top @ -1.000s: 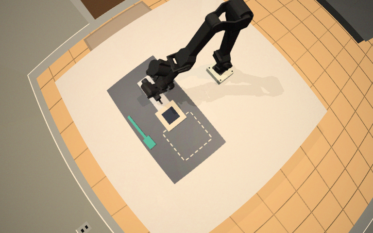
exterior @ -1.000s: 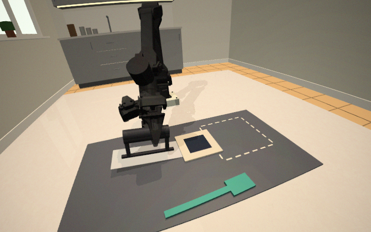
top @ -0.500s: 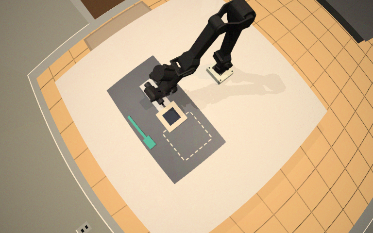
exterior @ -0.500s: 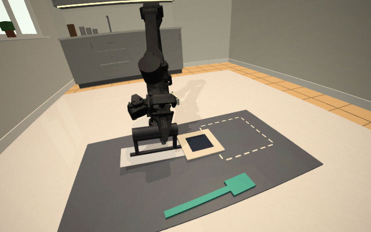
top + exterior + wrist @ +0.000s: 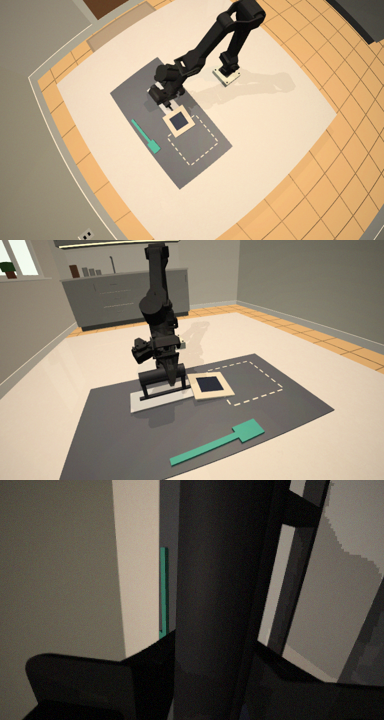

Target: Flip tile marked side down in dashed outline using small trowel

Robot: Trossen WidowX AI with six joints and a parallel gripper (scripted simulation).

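The green trowel is 16 cm ahead of my gripper tip, 7 cm to the left of it and 5 cm below it. Also, from my gripper tip: grey mat (2 cm ahead, 6 cm to the left, 8 cm below); then tile (1 cm behind, 11 cm to the left, 5 cm below).
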